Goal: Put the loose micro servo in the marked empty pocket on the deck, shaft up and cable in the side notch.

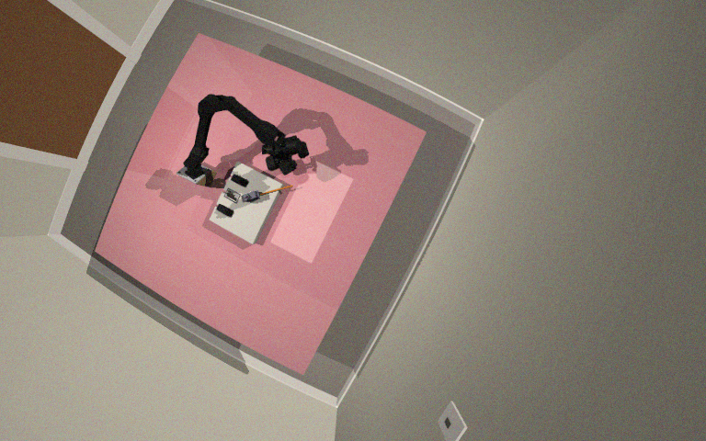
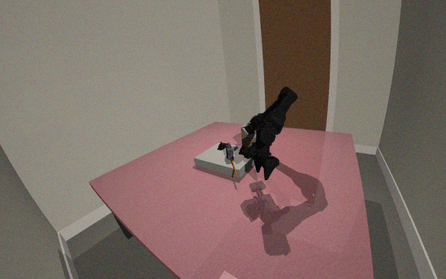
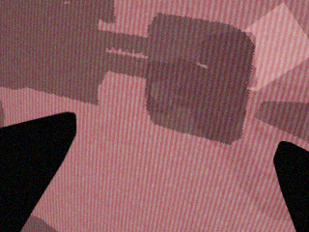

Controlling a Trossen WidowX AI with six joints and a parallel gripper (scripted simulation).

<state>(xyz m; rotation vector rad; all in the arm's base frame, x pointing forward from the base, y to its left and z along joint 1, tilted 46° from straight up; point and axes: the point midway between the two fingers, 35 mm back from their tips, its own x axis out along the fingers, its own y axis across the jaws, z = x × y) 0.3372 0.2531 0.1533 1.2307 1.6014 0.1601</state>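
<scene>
My gripper tip is now 27 cm to the left of the light grey deck, 5 cm past it and 2 cm above it.
</scene>
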